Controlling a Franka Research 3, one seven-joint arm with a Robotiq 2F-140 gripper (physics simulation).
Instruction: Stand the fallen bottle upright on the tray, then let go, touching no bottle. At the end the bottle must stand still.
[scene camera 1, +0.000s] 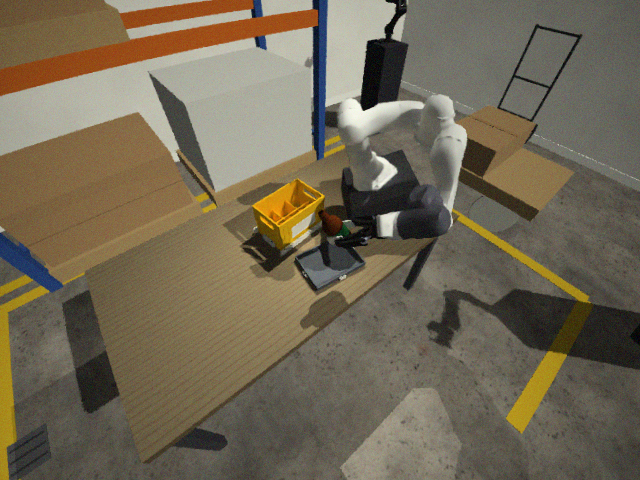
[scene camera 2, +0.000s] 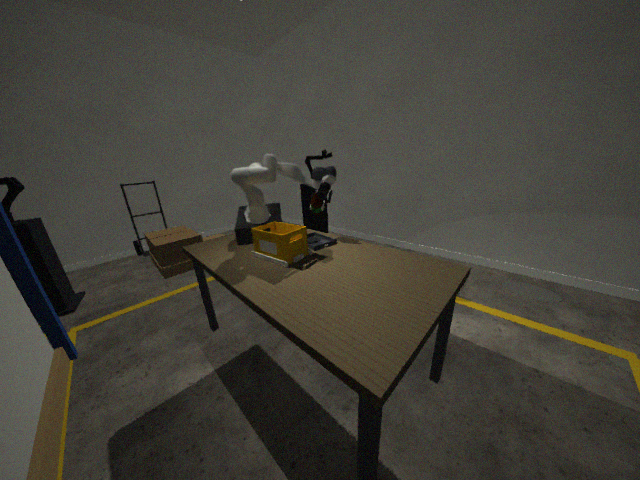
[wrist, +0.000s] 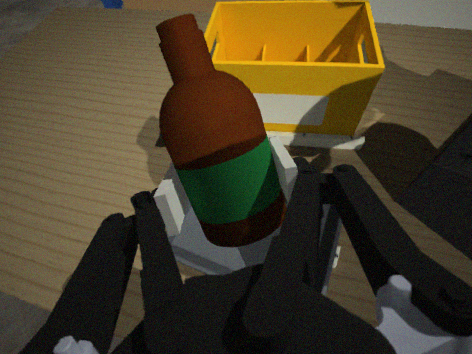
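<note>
The brown bottle with a green label (scene camera 1: 332, 225) (scene camera 2: 316, 200) (wrist: 220, 120) is held in the air, tilted, with its neck up and to the left in the wrist view. My gripper (scene camera 1: 343, 233) (scene camera 2: 320, 199) (wrist: 228, 163) is shut on it, with the pale pads on either side of the label and lower body. The grey tray (scene camera 1: 311, 274) (scene camera 2: 323, 241) (wrist: 192, 252) lies on the table below the bottle. The bottle and gripper stand apart from it, and a shadow falls across it. In the wrist view the bottle and fingers hide much of the tray.
A yellow crate (scene camera 1: 269, 233) (scene camera 2: 281, 244) (wrist: 300, 80) with dividers stands close beside the tray on a white base. The wooden table (scene camera 1: 206, 310) (scene camera 2: 361, 299) (wrist: 85, 110) carries both. The robot's dark base (scene camera 1: 403, 167) is behind them, and the table's edge runs near the tray.
</note>
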